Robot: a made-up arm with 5 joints. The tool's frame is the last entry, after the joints.
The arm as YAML. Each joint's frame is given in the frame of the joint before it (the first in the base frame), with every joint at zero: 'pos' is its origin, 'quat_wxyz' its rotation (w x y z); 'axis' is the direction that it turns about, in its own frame. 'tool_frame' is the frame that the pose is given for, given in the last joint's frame.
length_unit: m
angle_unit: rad
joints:
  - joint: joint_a
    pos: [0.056, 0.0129, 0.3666]
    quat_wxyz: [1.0, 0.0, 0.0, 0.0]
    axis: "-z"
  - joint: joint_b
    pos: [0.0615, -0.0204, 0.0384]
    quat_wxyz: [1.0, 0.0, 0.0, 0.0]
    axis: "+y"
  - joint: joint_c
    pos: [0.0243, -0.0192, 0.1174]
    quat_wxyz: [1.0, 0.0, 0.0, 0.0]
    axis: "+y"
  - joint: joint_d
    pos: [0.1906, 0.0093, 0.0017]
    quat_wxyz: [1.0, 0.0, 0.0, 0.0]
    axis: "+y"
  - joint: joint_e
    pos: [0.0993, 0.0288, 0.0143]
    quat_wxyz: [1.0, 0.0, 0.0, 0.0]
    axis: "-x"
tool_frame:
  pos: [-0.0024, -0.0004, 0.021]
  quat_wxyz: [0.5, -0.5, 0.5, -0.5]
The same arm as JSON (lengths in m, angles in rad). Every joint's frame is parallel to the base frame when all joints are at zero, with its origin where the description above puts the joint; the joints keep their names.
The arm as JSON. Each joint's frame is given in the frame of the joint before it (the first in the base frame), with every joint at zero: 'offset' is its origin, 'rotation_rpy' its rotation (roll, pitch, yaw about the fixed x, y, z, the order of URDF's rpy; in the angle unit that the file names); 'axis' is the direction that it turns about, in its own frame. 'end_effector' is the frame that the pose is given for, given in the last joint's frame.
{"length_unit": "m", "angle_unit": "rad", "chain": [
  {"id": "joint_a", "offset": [0.056, 0.0129, 0.3666], "rotation_rpy": [0.0, 0.0, 0.0], "axis": "-z"},
  {"id": "joint_b", "offset": [0.0615, -0.0204, 0.0384], "rotation_rpy": [0.0, 0.0, 0.0], "axis": "+y"},
  {"id": "joint_c", "offset": [0.0243, -0.0192, 0.1174], "rotation_rpy": [0.0, 0.0, 0.0], "axis": "+y"},
  {"id": "joint_d", "offset": [0.1906, 0.0093, 0.0017], "rotation_rpy": [0.0, 0.0, 0.0], "axis": "+y"},
  {"id": "joint_e", "offset": [0.0993, 0.0288, 0.0143], "rotation_rpy": [0.0, 0.0, 0.0], "axis": "-x"}
], "end_effector": {"offset": [-0.0024, -0.0004, 0.021], "rotation_rpy": [-1.5708, 0.0, -1.5708]}}

